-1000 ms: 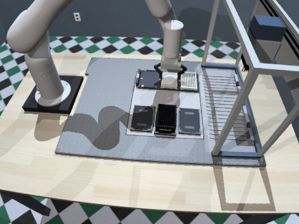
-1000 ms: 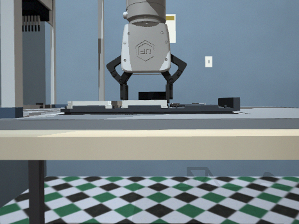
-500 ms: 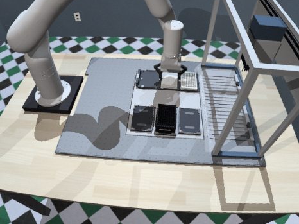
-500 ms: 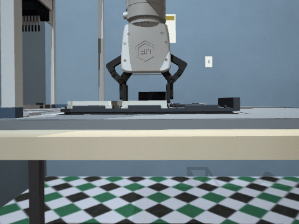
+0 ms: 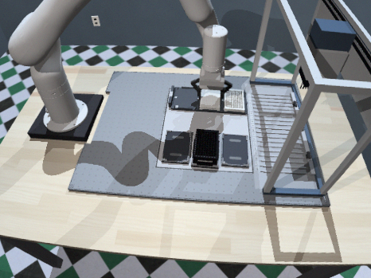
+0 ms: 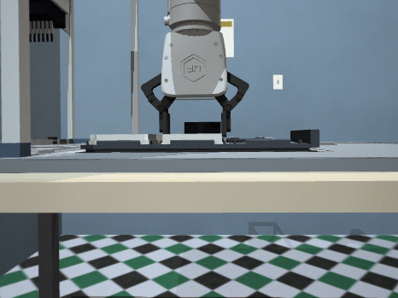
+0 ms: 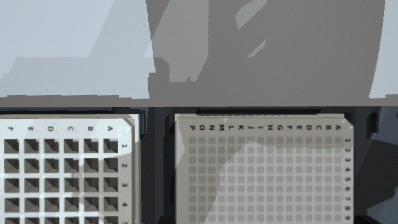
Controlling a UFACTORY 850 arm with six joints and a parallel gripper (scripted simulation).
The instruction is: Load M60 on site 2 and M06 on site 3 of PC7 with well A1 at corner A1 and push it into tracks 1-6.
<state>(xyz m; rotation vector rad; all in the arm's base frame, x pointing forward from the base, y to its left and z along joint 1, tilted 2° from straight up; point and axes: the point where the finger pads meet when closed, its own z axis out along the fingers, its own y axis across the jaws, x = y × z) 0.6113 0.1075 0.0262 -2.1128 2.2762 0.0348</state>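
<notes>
The carrier PC7 is 1 cm behind my hand and 1 cm below it. Round my hand: nest S3: 8 cm ahead, 26 cm to the right, 2 cm below; plate: 10 cm ahead, 1 cm to the right, 1 cm below; nest S1: 13 cm behind, 25 cm to the right, 2 cm below.
</notes>
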